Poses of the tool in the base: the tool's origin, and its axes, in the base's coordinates. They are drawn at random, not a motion.
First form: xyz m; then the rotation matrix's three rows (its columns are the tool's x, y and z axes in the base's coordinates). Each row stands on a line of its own.
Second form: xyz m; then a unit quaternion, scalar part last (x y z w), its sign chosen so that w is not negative. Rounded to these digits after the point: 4 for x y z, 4 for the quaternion.
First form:
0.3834 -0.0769 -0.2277
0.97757 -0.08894 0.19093
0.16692 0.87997 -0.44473
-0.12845 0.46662 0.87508
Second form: 0.3834 -0.0769 -0.2277 0.2359 0.0827 0.0662 0.9660
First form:
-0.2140 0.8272 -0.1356
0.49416 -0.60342 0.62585
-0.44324 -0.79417 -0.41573
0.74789 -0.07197 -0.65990
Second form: -0.2140 0.8272 -0.1356 0.8585 -0.3048 0.4000 0.1001
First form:
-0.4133 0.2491 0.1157
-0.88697 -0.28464 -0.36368
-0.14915 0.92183 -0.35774
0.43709 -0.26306 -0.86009
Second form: -0.4133 0.2491 0.1157 0.1132 -0.9577 0.1621 0.2090
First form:
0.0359 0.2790 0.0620
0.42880 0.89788 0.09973
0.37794 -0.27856 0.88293
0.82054 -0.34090 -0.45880
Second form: 0.0359 0.2790 0.0620 -0.7359 -0.4334 -0.3126 0.4158
